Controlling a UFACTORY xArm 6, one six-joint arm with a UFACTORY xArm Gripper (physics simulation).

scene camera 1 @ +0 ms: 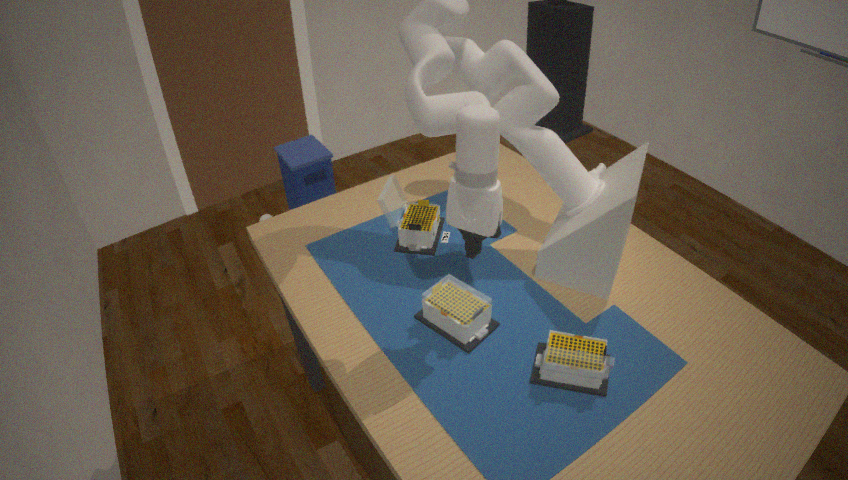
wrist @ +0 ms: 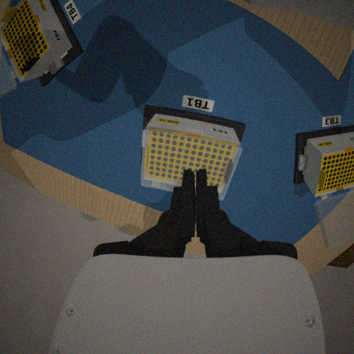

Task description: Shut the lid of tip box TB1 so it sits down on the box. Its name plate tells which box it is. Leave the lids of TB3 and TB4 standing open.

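Frame: origin at the arm's base, x left, y back, z up, level; centimetres.
Seen in the pictures: gripper, fingertip midpoint: [scene camera 1: 472, 254]; arm's base at its link origin: [scene camera 1: 585, 199].
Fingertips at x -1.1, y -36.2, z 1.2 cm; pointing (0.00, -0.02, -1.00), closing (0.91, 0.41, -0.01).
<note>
Pixels of each thing's top centre, then the offset from my fingertips to it. "pt": a spot on its surface instead. Level surfaces: height alone.
- Tip box TB1 at its top centre: [scene camera 1: 460, 293] dx +0.2, dy -3.2, dz -8.7 cm
- TB4 at its top centre: [scene camera 1: 423, 215] dx -28.6, dy +9.0, dz -9.8 cm
- TB3 at a spot on its surface: [scene camera 1: 574, 373] pt dx +29.5, dy -0.6, dz -9.3 cm
- blue mat at its surface level: dz -16.4 cm
- wooden table at its surface level: dz -16.7 cm
Tip box TB1 [scene camera 1: 453, 324] [wrist: 175, 124] stands in the middle, between the other two boxes; its name plate [wrist: 198, 103] reads TB1. Its clear lid [scene camera 1: 457, 297] [wrist: 190, 157] lies level over the yellow tip rack and looks seated on the box. My gripper [scene camera 1: 473, 255] [wrist: 195, 184] is shut and empty, raised above the mat and apart from the lid. TB4 [scene camera 1: 418, 237] [wrist: 52, 42] has its clear lid [scene camera 1: 392, 199] [wrist: 6, 77] standing open. TB3 [scene camera 1: 574, 373] [wrist: 315, 165] has its clear lid [wrist: 337, 220] standing open in the wrist view; that lid is hard to make out in the scene view.
The boxes stand on dark bases on a blue mat [scene camera 1: 505, 410] [wrist: 270, 200], on a wooden table [scene camera 1: 714, 333]. A pale upright panel [scene camera 1: 595, 237] stands beside the arm at the mat's right edge. A blue bin [scene camera 1: 306, 172] is on the floor behind the table.
</note>
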